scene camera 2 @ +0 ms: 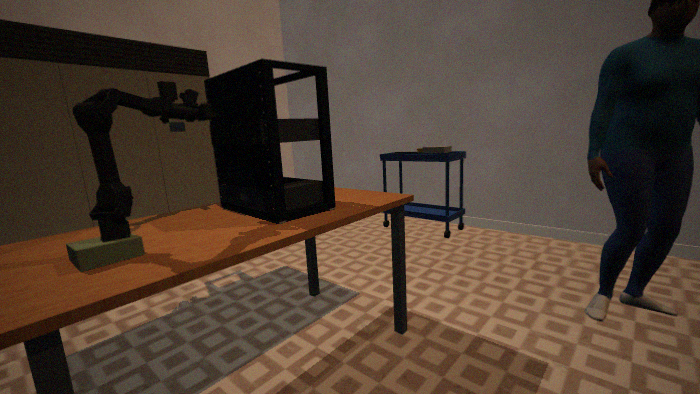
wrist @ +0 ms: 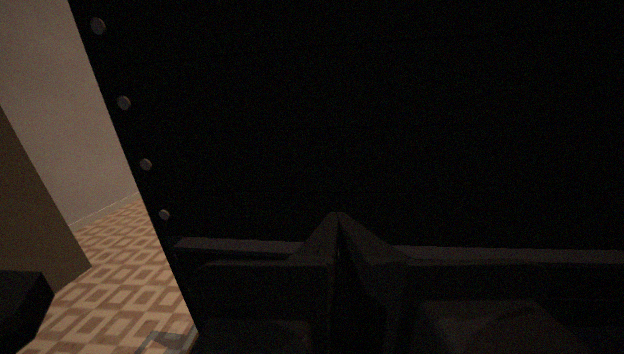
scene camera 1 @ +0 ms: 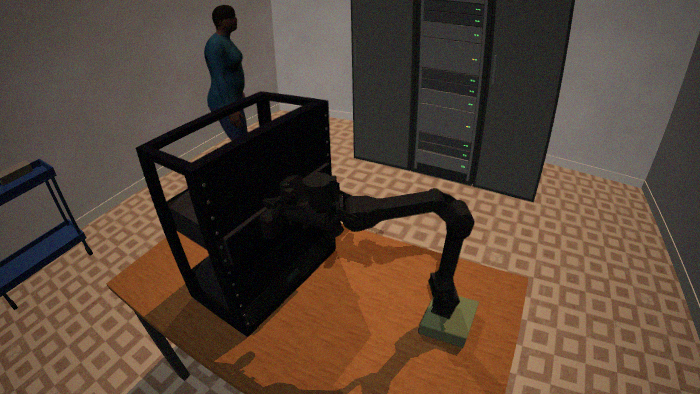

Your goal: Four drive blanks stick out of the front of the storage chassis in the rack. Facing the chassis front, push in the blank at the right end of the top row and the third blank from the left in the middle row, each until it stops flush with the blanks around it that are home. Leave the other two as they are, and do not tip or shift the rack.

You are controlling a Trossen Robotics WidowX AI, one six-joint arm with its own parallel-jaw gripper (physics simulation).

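Where they show: gripper, between the fingertips: (scene camera 2: 218, 114) (wrist: 335, 219) (scene camera 1: 263, 201); arm's base, origin of its link: (scene camera 2: 115, 238) (scene camera 1: 444, 308).
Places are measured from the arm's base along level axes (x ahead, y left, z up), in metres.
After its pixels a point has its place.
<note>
The black rack (scene camera 1: 204, 220) {z 0.405, x 0.477, y 0.399 m} (scene camera 2: 272, 140) {z 0.258, x 0.495, y -0.106 m} (wrist: 145, 145) {z 0.417, x 0.470, y 0.374 m} stands upright on the table. Its front is almost black, so the drive blanks, their rows and how far any sticks out cannot be made out. A thin paler ledge (wrist: 500, 254) {z 0.336, x 0.470, y 0.118 m} crosses the front in the wrist view. My gripper (scene camera 1: 266, 204) {z 0.375, x 0.448, y 0.234 m} (scene camera 2: 209, 112) {z 0.375, x 0.448, y 0.234 m} (wrist: 335, 219) {z 0.375, x 0.448, y 0.234 m} is shut and empty, pointing at the rack front at about mid height. In the wrist view its fingertips overlap the ledge, right of the screw-lined rack edge. Whether they touch a blank cannot be told.
The arm's green base (scene camera 1: 457, 322) {z -0.001, x -0.060, y 0.033 m} (scene camera 2: 107, 252) {z -0.020, x -0.031, y -0.069 m} stands on the wooden table (scene camera 1: 310, 330) {z -0.054, x 0.330, y 0.255 m} (scene camera 2: 190, 245) {z -0.054, x 0.176, y -0.087 m} in front of the rack. A person (scene camera 1: 225, 75) (scene camera 2: 632, 100) stands behind the table. A blue cart (scene camera 1: 42, 250) (scene camera 2: 422, 156) and a tall server cabinet (scene camera 1: 385, 90) stand farther off.
</note>
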